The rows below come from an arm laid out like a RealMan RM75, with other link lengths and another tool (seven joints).
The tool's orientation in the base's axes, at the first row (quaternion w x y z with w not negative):
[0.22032, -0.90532, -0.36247, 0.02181]
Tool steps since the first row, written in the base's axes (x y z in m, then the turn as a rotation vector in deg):
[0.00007, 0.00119, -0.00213, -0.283, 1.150, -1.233]
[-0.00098, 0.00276, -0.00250, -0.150, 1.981, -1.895]
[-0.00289, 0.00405, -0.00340, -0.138, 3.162, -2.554]
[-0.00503, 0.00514, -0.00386, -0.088, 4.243, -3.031]
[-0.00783, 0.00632, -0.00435, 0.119, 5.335, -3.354]
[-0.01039, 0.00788, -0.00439, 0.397, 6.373, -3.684]
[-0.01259, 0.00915, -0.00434, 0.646, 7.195, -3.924]
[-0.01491, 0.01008, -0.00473, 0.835, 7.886, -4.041]
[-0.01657, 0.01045, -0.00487, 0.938, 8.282, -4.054]
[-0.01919, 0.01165, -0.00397, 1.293, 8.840, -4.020]
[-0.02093, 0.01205, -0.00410, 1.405, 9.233, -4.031]
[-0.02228, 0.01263, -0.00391, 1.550, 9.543, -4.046]
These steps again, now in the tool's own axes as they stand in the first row. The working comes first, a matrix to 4 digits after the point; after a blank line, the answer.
The tool's axes in the first row as the columns of a matrix, in the base's axes (used below as rounded here):
[0.7363, 0.6467, -0.1992]
[0.6659, -0.6402, 0.3831]
[0.1202, -0.4147, -0.9020]

[0.00059, 0.00017, 0.00236, 0.409, -0.408, 1.609]
[0.00082, -0.00136, 0.00351, 0.981, -0.579, 2.498]
[0.00016, -0.00305, 0.00519, 1.697, -1.054, 3.543]
[-0.00074, -0.00494, 0.00645, 2.396, -1.516, 4.377]
[-0.00208, -0.00731, 0.00790, 3.237, -1.948, 5.045]
[-0.00293, -0.00994, 0.00905, 4.093, -2.295, 5.685]
[-0.00370, -0.01220, 0.00993, 4.795, -2.561, 6.167]
[-0.00483, -0.01413, 0.01110, 5.380, -2.833, 6.500]
[-0.00583, -0.01539, 0.01170, 5.718, -3.014, 6.643]
[-0.00685, -0.01822, 0.01187, 6.355, -3.156, 6.755]
[-0.00788, -0.01955, 0.01248, 6.698, -3.331, 6.893]
[-0.00846, -0.02087, 0.01280, 7.010, -3.429, 6.997]

